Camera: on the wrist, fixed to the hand. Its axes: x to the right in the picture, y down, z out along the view.
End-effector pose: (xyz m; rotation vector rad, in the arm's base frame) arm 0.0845 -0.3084 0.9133 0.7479 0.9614 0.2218
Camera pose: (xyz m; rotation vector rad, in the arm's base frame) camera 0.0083 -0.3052 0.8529 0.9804 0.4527 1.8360
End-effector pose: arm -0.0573 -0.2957 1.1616 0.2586 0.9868 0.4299
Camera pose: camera -0.1181 -0.3386 1.0990 0.5927 0.8662 2.0627
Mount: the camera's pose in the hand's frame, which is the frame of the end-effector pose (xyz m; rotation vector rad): -0.0021 -0.0490 -0.0840 -0.3619 0.3468 1.5160
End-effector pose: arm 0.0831 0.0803 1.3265 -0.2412 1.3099 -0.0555
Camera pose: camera 0.0065 0.0208 1.3188 0.5221 1.5467 1.4757
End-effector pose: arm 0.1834 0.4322 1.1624 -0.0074 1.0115 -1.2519
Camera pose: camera 0.0925 0.4579 1.1393 0.6026 1.1118 0.3295
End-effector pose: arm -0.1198 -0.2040 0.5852 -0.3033 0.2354 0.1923
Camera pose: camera -0.1277 -0.2768 0.5212 -0.4664 0.7505 1.7022
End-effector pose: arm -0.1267 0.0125 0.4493 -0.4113 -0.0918 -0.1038
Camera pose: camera -0.1289 -0.0659 0.3917 -0.7241 0.5975 1.3169
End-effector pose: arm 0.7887 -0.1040 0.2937 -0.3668 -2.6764 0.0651
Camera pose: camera 0.8144 -0.1528 0.3738 -2.1312 -1.4980 -0.0349
